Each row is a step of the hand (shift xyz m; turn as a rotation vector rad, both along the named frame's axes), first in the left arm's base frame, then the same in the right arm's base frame.
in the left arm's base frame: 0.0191 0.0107 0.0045 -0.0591 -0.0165 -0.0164
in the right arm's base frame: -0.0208 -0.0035 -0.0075 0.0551 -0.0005 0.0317
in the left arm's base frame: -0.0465 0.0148 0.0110 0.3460 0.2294 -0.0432
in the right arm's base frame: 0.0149 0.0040 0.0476 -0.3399 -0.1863 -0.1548
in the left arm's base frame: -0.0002 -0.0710 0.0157 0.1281 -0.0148 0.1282
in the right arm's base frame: 0.0370 0.0524 -0.0342 -0.1312 0.1060 -0.0681
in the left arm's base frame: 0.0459 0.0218 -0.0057 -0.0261 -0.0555 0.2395
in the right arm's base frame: -0.0397 -0.0199 -0.0253 -0.0610 0.2311 0.0632
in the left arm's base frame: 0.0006 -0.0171 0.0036 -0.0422 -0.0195 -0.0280
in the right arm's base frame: 0.0086 0.0124 -0.0088 0.0517 -0.0096 0.0133
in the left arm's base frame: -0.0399 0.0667 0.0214 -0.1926 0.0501 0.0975
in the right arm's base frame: -0.0264 -0.0166 0.0743 0.0443 0.0659 0.2069
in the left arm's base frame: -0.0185 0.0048 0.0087 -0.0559 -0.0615 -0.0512
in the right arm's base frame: 0.0046 0.0058 0.0197 0.0973 -0.0046 -0.0064
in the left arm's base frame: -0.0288 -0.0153 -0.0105 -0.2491 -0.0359 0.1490
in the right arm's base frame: 0.0325 0.0017 0.0107 0.1092 0.1601 0.2191
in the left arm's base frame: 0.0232 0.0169 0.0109 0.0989 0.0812 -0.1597
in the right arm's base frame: -0.0302 -0.0019 -0.0053 -0.0380 -0.1841 -0.0809
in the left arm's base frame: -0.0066 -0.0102 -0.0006 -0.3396 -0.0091 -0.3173
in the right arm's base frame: 0.0108 0.0056 -0.0007 0.3673 -0.2353 0.1607
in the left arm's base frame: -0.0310 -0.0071 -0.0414 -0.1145 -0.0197 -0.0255
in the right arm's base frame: 0.0432 -0.0283 0.0074 0.0961 -0.0026 0.0700
